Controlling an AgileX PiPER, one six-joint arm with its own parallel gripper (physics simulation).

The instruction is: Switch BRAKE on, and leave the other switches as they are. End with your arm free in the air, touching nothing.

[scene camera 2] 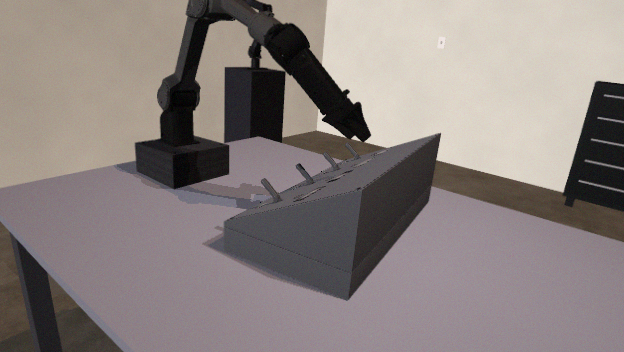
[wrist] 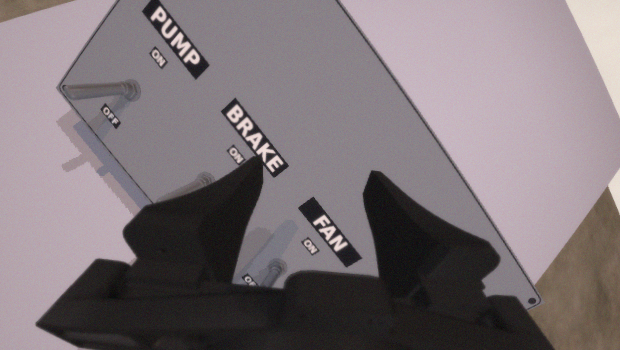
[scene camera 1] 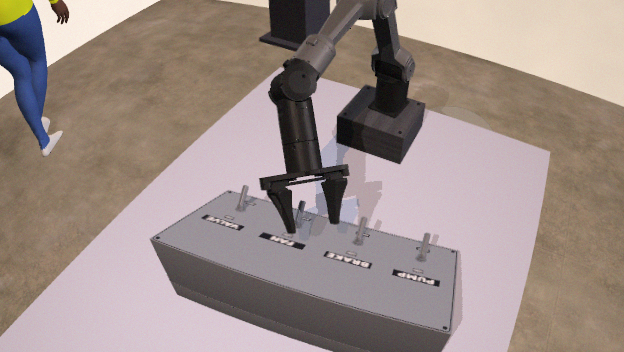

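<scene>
The grey sloped switch box (scene camera 1: pixel 280 270) (scene camera 2: pixel 295 235) (wrist: pixel 325 100) has a row of metal levers. The BRAKE lever (scene camera 1: pixel 361 231) (scene camera 2: pixel 304 173) (wrist: pixel 187 189) leans to its OFF side, away from the BRAKE label (scene camera 1: pixel 347 259) (wrist: pixel 255 137); my left finger partly covers it in the wrist view. The PUMP lever (scene camera 1: pixel 424 246) (scene camera 2: pixel 270 190) (wrist: pixel 95 91), FAN lever (scene camera 1: pixel 301 214) (scene camera 2: pixel 331 161) (wrist: pixel 272 275) and VALVE lever (scene camera 1: pixel 242 198) (scene camera 2: pixel 352 150) lean the same way. My gripper (scene camera 1: pixel 313 226) (scene camera 2: pixel 360 138) (wrist: pixel 315 176) is open and empty, above the box around the FAN area.
The box stands on a pale table (scene camera 1: pixel 480 200) (scene camera 2: pixel 125 240). The arm's dark base block (scene camera 1: pixel 372 132) (scene camera 2: pixel 200 162) is behind it. A dark pedestal (scene camera 1: pixel 299 22) (scene camera 2: pixel 267 105) is farther back. A person (scene camera 1: pixel 25 75) stands beyond the table, and a dark drawer cabinet (scene camera 2: pixel 595 145) is by the wall.
</scene>
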